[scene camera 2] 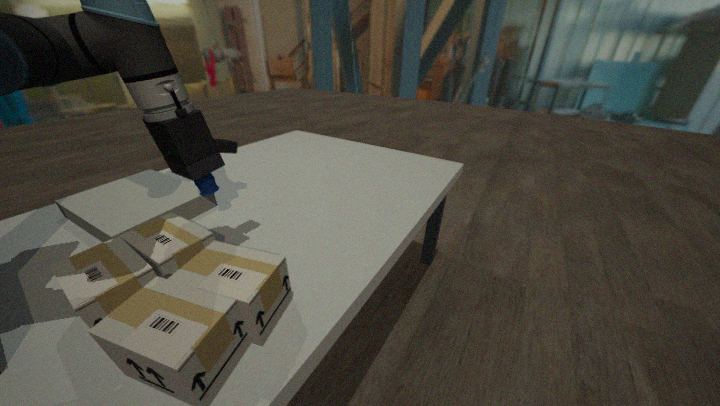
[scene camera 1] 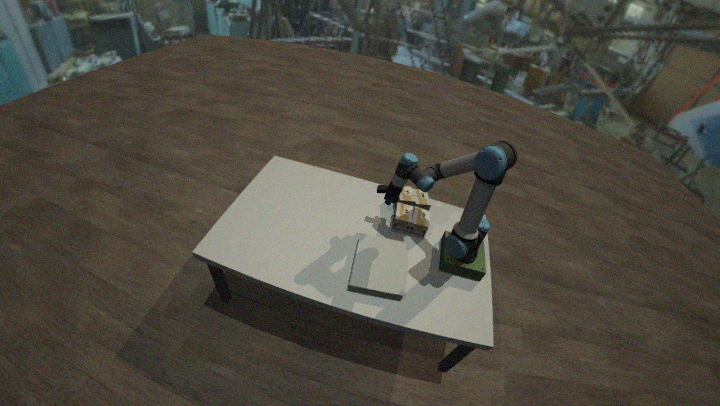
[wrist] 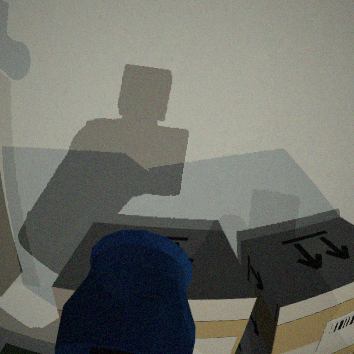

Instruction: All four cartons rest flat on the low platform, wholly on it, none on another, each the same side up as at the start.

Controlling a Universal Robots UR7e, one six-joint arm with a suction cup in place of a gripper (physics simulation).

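Places are measured from the arm's base along level axes (x ahead, y left, z up), in millimetres.
Pixels of known places: hand, its tool point: [scene camera 2: 209, 190] [scene camera 1: 387, 202] [wrist: 139, 271].
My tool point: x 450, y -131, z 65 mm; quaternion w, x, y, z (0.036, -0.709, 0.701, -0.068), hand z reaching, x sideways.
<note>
Behind a point stands the place of what it marks.
Four white cartons with tan tape and barcode labels stand upright on the table, beside the low platform [scene camera 1: 385, 272] @(z -23, x 363, y 245 mm) [scene camera 2: 100, 206] @(z -23, x 325, y 200 mm). In scene camera 2 they are a front carton [scene camera 2: 163, 322] @(z 25, x 268, y -330 mm), a right carton [scene camera 2: 257, 264] @(z 25, x 395, y -340 mm), a left carton [scene camera 2: 93, 274] @(z 25, x 243, y -163 mm) and a rear carton [scene camera 2: 163, 239] @(z 25, x 340, y -158 mm). They stand close together; the rear and left ones have a wedge-shaped gap between them. My blue suction cup [scene camera 1: 387, 202] [scene camera 2: 207, 185] [wrist: 142, 250] is in the air beside and above the group, with no carton on it. The wrist view shows two dark carton sides below the cup, partly hidden by it.
The white table [scene camera 1: 262, 216] @(z -71, x 1060, y 111 mm) [scene camera 2: 342, 181] @(z -71, x 864, y -144 mm) carries the cartons, the platform and my arm's green base block [scene camera 1: 461, 271] @(z -33, x -9, y 101 mm). The cartons stand near a long table edge. Arm shadows fall over the platform and some cartons. A dark camera block juts out beside the cup.
</note>
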